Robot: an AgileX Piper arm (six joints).
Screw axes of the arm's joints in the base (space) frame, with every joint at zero. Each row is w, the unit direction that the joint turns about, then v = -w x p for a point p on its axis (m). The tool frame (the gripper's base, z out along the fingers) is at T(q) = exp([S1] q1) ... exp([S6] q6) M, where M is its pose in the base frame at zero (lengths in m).
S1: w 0 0 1 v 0 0 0
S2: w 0 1 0 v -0.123 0 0
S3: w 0 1 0 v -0.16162 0 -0.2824
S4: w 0.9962 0 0.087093 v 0 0.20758 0
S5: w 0 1 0 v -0.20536 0 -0.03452
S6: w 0.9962 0 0.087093 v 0 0.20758 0
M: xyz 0.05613 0 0.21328 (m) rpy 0 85 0 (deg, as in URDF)
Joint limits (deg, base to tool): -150..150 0..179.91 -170..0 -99.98..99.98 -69.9..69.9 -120..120
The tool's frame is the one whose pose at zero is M.
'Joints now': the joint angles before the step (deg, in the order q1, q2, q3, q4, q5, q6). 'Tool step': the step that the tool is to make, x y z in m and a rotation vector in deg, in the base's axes. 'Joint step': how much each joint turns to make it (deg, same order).
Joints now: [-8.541 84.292 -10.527 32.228 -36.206 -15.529]
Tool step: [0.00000 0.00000 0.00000 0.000 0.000 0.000]
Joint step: [0.000 0.000 0.000 0.000 0.000 0.000]
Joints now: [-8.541 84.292 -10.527 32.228 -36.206 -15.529]
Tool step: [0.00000 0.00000 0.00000 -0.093 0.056 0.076]
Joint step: [0.000 0.000 0.000 -0.001 0.000 -0.132]
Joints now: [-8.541 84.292 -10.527 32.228 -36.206 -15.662]
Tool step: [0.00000 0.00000 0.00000 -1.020 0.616 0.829]
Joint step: [0.000 0.000 0.000 0.001 0.001 -1.452]
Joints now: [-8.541 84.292 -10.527 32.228 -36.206 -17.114]
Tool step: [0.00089 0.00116 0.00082 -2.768 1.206 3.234]
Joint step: [-0.003 -0.161 0.001 -1.609 0.000 -3.056]
